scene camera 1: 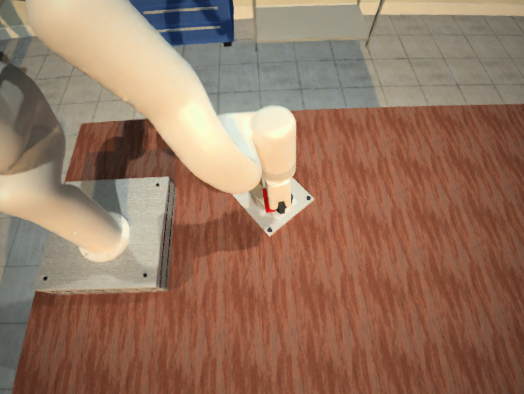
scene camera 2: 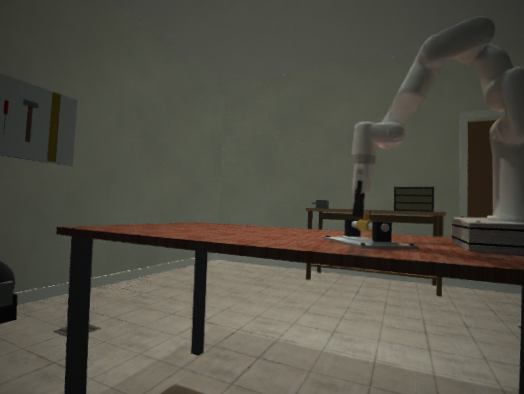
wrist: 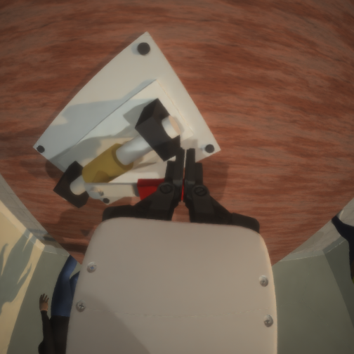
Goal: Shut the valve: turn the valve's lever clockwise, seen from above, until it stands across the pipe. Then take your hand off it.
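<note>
The valve's yellow body (wrist: 106, 164) (scene camera 2: 364, 224) sits on a light pipe (wrist: 136, 149) between two black blocks, on a white plate (wrist: 107, 92) (scene camera 1: 300, 193). The lever's red handle (wrist: 149, 188) (scene camera 1: 267, 201) stands at a slant to the pipe, neither along it nor squarely across it. My gripper (wrist: 184, 159) (scene camera 1: 281, 207) (scene camera 2: 358, 214) is shut with nothing between its fingers. It points down beside the handle's outer part and hides its end in the wrist view. Whether the fingers touch the handle is hard to tell. My arm hides much of the valve in the first scene view.
The valve's plate lies on the brown table (scene camera 1: 380, 280) (scene camera 2: 200, 232). My arm's grey base block (scene camera 1: 125, 200) (scene camera 2: 475, 235) stands at one end. A blue cabinet (scene camera 1: 200, 30) stands beyond the table. Part of a person (wrist: 56, 320) shows at the lower left of the wrist view.
</note>
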